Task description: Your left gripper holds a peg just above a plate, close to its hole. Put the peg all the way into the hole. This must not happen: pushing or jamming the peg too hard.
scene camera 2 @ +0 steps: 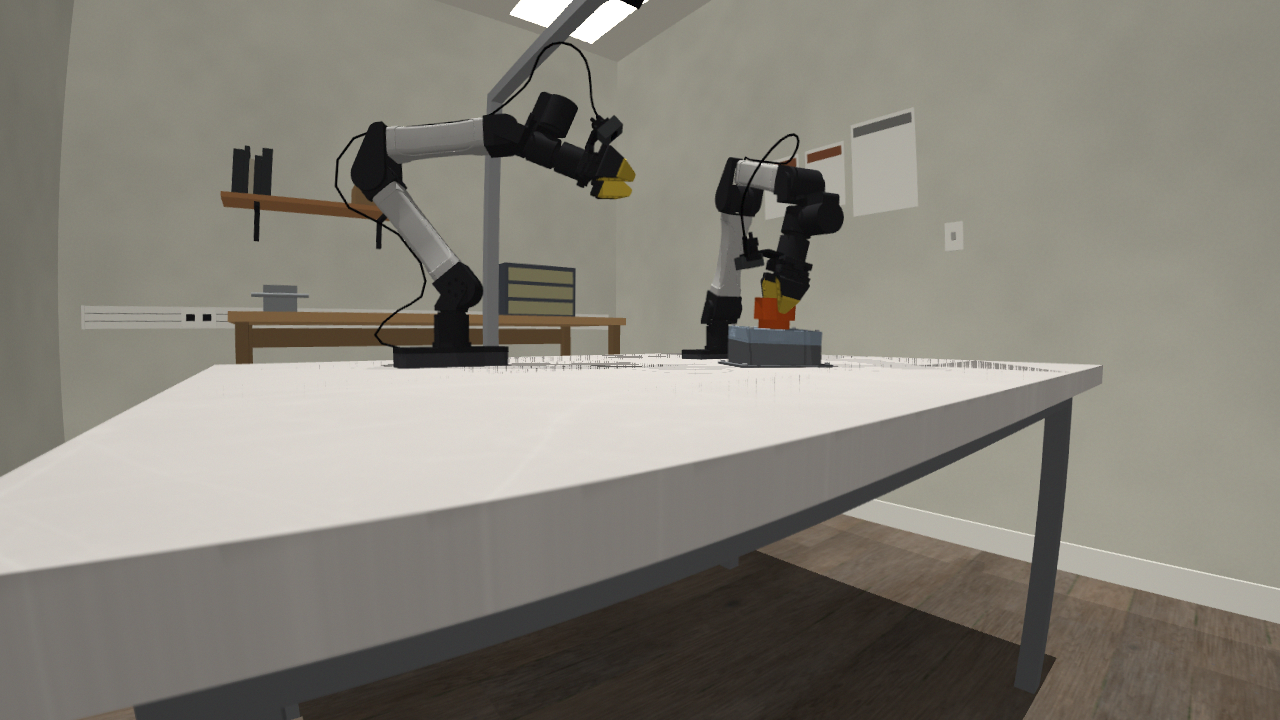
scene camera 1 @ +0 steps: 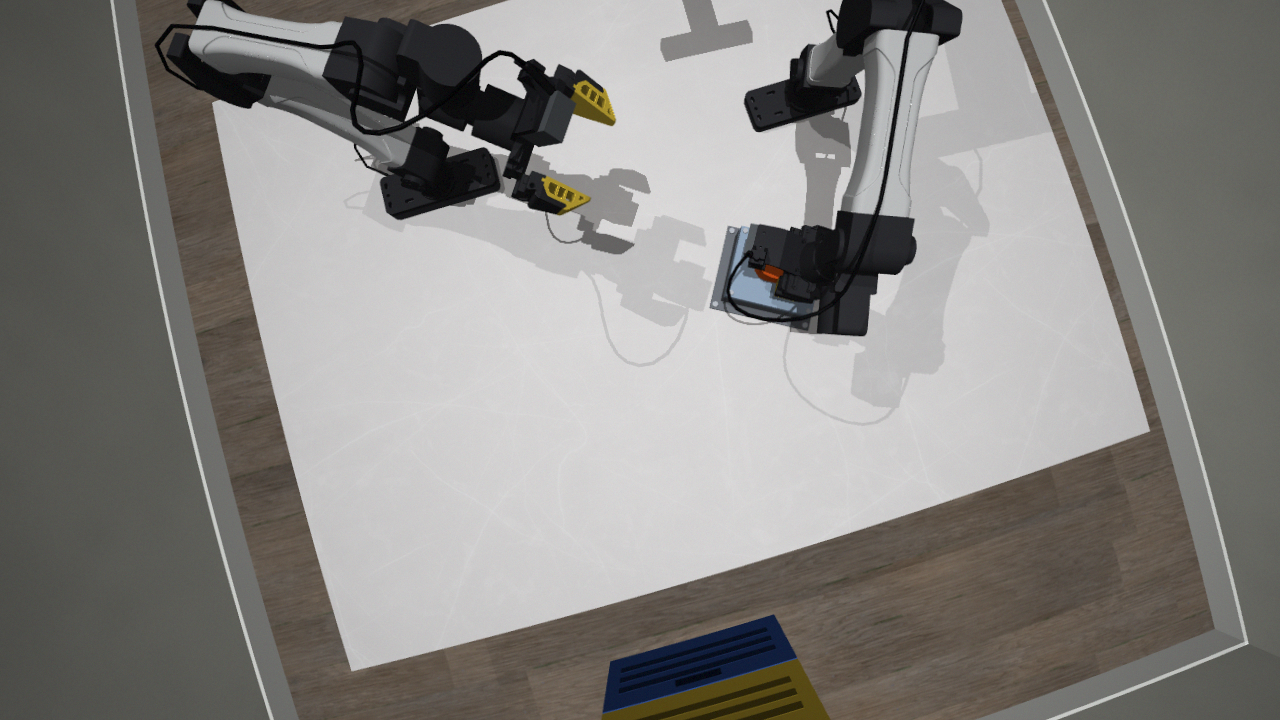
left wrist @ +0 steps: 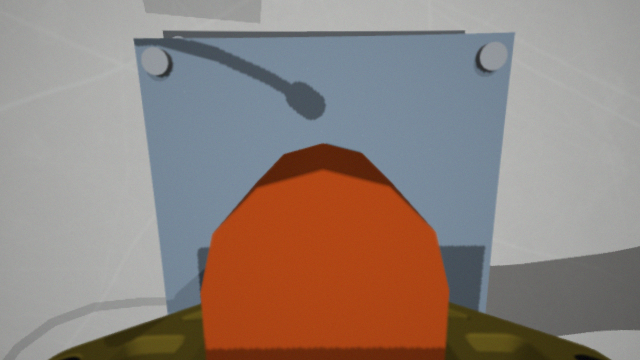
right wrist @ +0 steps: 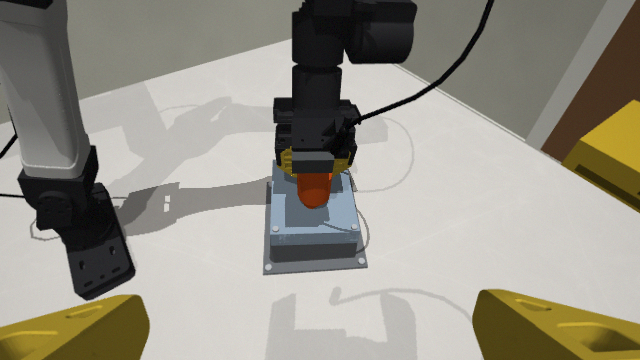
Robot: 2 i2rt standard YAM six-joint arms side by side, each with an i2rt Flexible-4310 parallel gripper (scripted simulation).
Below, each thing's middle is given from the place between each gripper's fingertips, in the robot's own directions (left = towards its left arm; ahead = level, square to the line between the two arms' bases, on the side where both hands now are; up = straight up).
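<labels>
Left gripper 2 cm above orange peg point(scene camera 2: 765, 308). Counted from my left hand: light blue plate point(scene camera 2: 791, 336) 1 cm behind, 5 cm below; grey flange point(scene camera 2: 740, 354) 1 cm behind, 9 cm below.
Counted from my right hand point(scene camera 1: 602, 161): orange peg 140 mm ahead, 240 mm to the left, 250 mm below; light blue plate 140 mm ahead, 240 mm to the left, 280 mm below; grey flange 140 mm ahead, 240 mm to the left, 320 mm below.
</labels>
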